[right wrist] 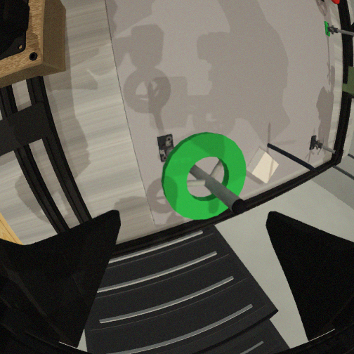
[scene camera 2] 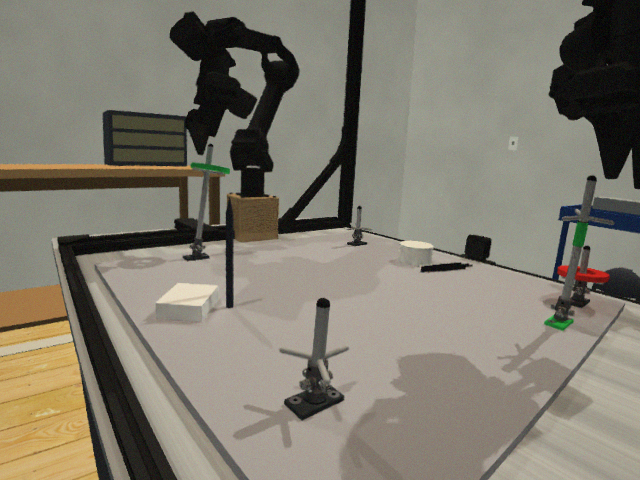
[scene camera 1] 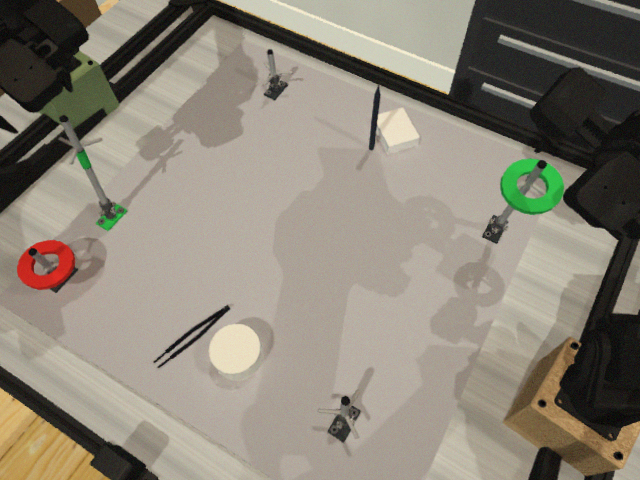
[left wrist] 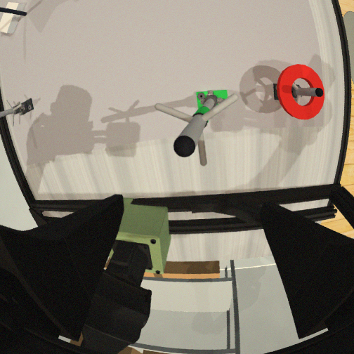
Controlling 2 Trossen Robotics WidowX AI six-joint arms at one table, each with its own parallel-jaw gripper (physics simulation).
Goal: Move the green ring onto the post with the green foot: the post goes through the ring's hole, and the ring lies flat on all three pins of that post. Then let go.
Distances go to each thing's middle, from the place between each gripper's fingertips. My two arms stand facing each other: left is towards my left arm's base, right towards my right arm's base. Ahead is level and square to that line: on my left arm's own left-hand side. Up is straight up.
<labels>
Now: the green ring (scene camera 1: 554,184) 40 mm below my right hand and 30 mm to the left of it. Round my right hand: cream disc (scene camera 1: 235,350) 340 mm behind, 230 mm to the left, 190 mm below; dark rod (scene camera 2: 229,212) 280 mm to the left, 130 mm below, 60 mm ahead; white block (scene camera 2: 186,302) 260 mm to the left, 190 mm below, 110 mm ahead.
I see the green-footed post (scene camera 2: 564,301) 8 cm below my left hand and 3 cm to the right of it. Round my left hand: cream disc (35 cm to the right, 17 cm below, 7 cm behind); then dark rod (33 cm ahead, 30 cm to the right, 12 cm below); then red ring (left wrist: 289,74) (14 cm below, 13 cm behind, 7 cm to the right).
</labels>
